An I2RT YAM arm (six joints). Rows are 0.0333 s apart.
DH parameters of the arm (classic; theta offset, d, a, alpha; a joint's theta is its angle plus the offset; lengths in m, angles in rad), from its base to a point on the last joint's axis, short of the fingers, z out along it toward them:
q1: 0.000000 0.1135 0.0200 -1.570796
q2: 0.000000 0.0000 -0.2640 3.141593
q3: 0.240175 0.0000 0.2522 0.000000
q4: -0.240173 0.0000 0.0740 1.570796
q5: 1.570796 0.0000 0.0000 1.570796
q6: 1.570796 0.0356 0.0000 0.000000
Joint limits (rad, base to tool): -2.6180..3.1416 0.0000..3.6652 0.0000..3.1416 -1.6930..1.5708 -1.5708..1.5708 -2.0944..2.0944
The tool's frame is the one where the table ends.
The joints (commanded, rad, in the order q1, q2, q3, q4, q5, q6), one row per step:
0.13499, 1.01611, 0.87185, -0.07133, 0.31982, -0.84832
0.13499, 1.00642, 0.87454, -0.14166, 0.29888, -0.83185
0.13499, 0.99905, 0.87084, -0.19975, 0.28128, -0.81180
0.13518, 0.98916, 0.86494, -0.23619, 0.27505, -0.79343
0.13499, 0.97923, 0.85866, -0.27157, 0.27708, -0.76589
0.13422, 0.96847, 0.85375, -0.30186, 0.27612, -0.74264
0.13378, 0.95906, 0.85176, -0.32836, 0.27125, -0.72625
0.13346, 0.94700, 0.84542, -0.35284, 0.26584, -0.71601
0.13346, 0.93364, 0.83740, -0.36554, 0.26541, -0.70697
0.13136, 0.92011, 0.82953, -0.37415, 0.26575, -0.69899
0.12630, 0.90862, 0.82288, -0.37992, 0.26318, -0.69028
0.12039, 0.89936, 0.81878, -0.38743, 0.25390, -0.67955
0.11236, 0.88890, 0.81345, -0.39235, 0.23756, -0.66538
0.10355, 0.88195, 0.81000, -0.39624, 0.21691, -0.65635
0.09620, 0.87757, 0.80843, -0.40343, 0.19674, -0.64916
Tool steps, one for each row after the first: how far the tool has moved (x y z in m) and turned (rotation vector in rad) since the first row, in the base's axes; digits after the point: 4 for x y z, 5 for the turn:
-0.0038, 0.0002, -0.0044, 0.01299, 0.05518, 0.01652
-0.0072, 0.0003, -0.0102, 0.02990, 0.10653, 0.02777
-0.0106, 0.0001, -0.0139, 0.04517, 0.13600, 0.02822
-0.0142, -0.0005, -0.0176, 0.06676, 0.16266, 0.01720
-0.0177, -0.0011, -0.0202, 0.08595, 0.18295, 0.00934
-0.0208, -0.0014, -0.0217, 0.10052, 0.19949, 0.00741
-0.0244, -0.0018, -0.0239, 0.10956, 0.21687, 0.00774
-0.0277, -0.0022, -0.0254, 0.11722, 0.22266, 0.00475
-0.0309, -0.0031, -0.0264, 0.12442, 0.22405, -0.00043
-0.0334, -0.0044, -0.0272, 0.13388, 0.22345, -0.00594
-0.0355, -0.0055, -0.0277, 0.14746, 0.22462, -0.00681
-0.0376, -0.0068, -0.0282, 0.16727, 0.22341, -0.00412
-0.0390, -0.0080, -0.0286, 0.18381, 0.22418, 0.00341
-0.0401, -0.0089, -0.0291, 0.19798, 0.22930, 0.01208

